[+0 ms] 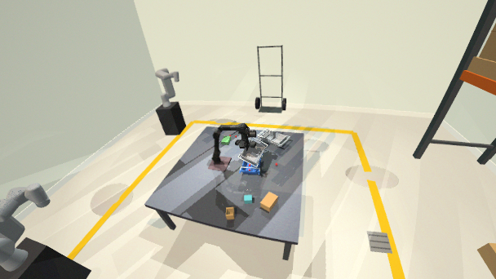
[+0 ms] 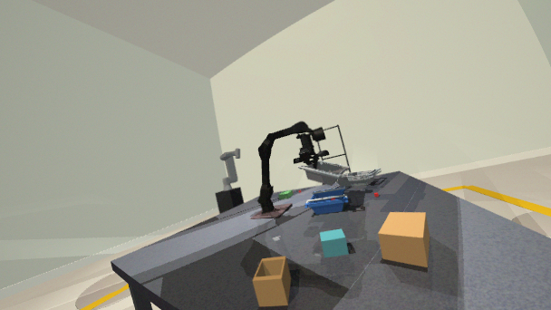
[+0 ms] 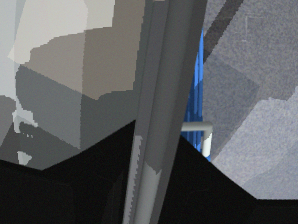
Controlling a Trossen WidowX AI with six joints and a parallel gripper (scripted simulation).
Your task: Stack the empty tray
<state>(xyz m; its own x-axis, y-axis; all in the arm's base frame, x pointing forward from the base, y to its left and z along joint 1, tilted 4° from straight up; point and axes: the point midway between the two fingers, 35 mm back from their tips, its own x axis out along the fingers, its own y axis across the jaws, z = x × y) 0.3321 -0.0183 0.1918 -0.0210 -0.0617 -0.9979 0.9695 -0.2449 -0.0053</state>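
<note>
Now: the grey tray 70 mm ahead of my gripper tip and 20 mm to the right of it. The rest, counted from my gripper tip: red block: 270 mm ahead, 10 mm to the left, 170 mm below; orange box: 220 mm ahead, 430 mm to the right, 150 mm below; teal cube: 60 mm ahead, 420 mm to the right, 160 mm below.
</note>
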